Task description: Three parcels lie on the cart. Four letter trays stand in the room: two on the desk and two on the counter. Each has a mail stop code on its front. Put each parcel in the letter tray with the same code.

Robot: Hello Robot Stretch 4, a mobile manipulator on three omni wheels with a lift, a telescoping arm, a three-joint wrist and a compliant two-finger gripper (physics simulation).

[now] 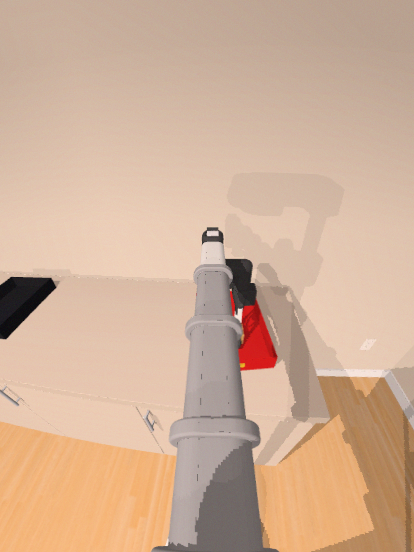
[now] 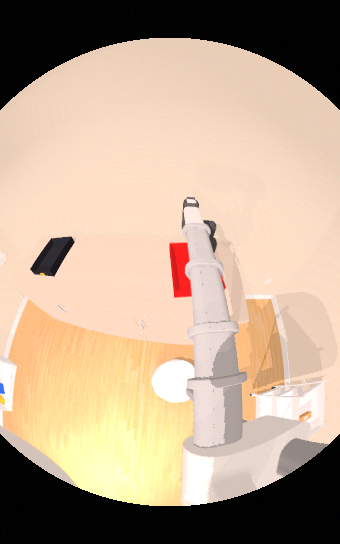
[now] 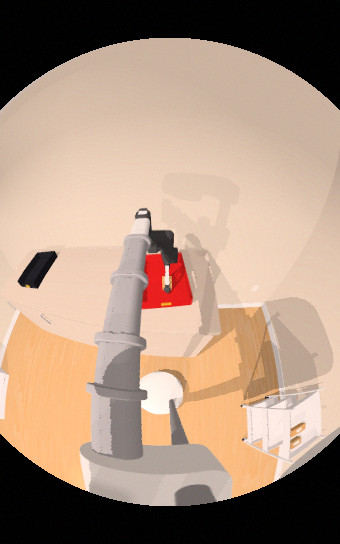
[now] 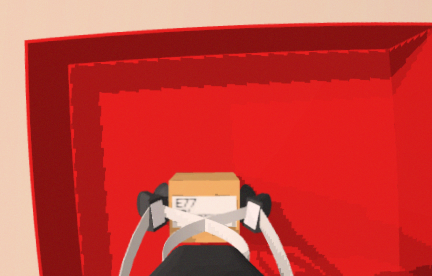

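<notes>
My gripper is shut on the parcel labelled E77, a tan box held upright between both fingertips. It is over the inside of the red letter tray at the right end of the counter. Whether the parcel touches the tray floor cannot be told. The tray's front bears a yellow label, unreadable here. A black letter tray stands at the counter's left end. Two other parcels lie on the white cart.
The counter stands against the wall, with the extended arm reaching over it. A white round object is on the floor in front. A white piece with blue and yellow parts shows at the far left.
</notes>
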